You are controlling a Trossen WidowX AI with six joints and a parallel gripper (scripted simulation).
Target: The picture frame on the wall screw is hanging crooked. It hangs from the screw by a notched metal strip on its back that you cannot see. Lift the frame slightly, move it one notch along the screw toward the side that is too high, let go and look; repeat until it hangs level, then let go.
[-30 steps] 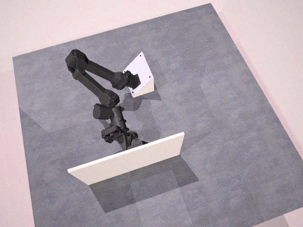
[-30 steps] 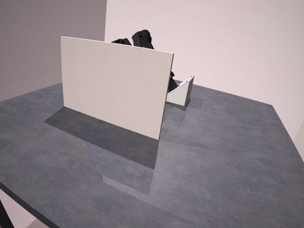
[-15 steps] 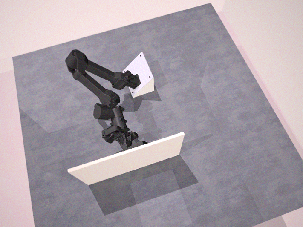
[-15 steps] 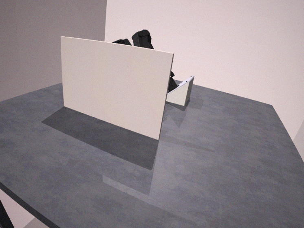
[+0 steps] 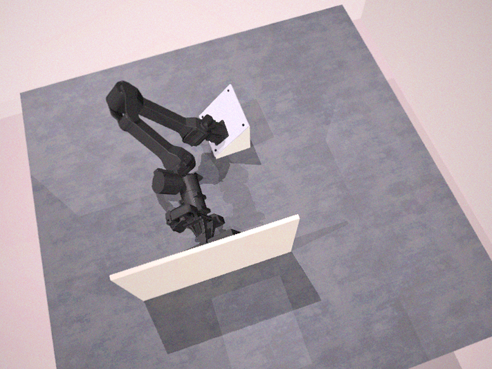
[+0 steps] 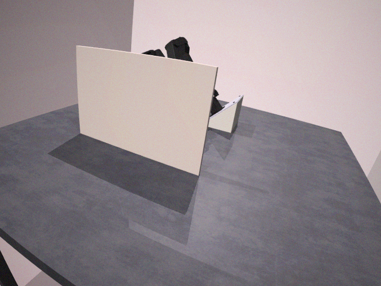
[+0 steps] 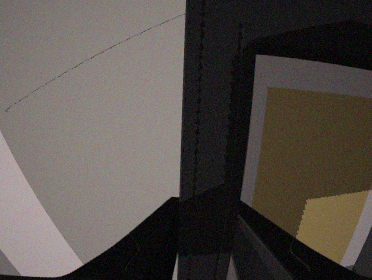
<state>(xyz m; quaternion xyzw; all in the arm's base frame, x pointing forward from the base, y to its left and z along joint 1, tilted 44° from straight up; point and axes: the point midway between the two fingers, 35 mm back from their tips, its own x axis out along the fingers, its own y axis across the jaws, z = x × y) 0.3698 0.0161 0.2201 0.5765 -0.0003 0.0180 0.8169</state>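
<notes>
Now: gripper tip 2 cm to the right of the picture frame and 5 cm above it. Also, from my gripper tip: wall panel (2 cm ahead, 6 cm below).
</notes>
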